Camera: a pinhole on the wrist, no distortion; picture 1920 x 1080 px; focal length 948.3 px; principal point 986.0 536.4 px. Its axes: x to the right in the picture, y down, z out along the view. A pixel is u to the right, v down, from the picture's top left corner.
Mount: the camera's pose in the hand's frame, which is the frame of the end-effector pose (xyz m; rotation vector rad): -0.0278 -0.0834 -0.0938 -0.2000 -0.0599 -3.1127
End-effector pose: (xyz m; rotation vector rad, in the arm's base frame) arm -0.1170 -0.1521 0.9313 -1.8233 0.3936 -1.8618
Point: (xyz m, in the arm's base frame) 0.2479 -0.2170 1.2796
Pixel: 424.0 573.8
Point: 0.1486 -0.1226 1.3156
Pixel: 335.3 827.6
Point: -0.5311 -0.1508 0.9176
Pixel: behind the camera
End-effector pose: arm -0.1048 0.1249 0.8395 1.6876 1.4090 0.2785
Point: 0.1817 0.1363 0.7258
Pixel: 652.3 83.7
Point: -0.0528 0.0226 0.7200
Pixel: 1115.7 471.5
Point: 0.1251 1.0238 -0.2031
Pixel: outside the picture
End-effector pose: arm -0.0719 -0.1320 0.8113 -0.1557 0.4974 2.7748
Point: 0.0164 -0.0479 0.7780
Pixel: 1416.8 919.9
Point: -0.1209 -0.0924 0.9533
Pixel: 862.1 165.1
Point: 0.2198 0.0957 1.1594
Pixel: 1623.7 780.5
